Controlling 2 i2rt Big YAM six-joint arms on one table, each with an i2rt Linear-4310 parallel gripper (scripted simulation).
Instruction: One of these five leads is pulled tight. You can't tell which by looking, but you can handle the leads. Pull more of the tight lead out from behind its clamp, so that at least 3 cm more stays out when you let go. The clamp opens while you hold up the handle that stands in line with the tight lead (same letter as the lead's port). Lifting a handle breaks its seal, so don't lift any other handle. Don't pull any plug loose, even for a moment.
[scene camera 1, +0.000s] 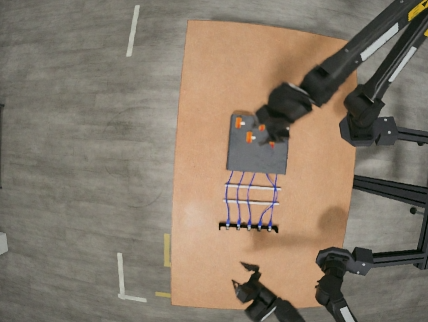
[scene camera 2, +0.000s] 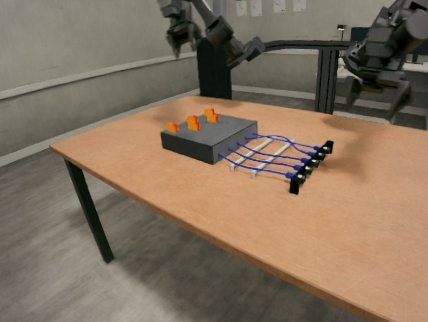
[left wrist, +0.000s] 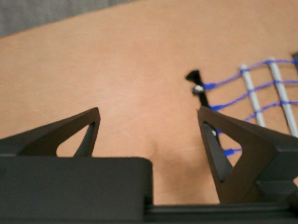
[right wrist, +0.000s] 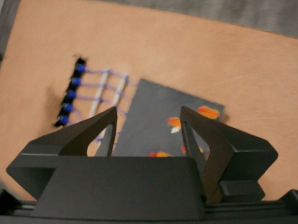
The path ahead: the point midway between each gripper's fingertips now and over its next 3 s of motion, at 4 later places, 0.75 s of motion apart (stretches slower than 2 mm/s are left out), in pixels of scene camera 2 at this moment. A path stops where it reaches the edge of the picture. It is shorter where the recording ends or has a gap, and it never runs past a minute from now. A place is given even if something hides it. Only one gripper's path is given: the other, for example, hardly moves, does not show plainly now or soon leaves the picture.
My right gripper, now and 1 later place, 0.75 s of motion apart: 183, 55; 108, 80
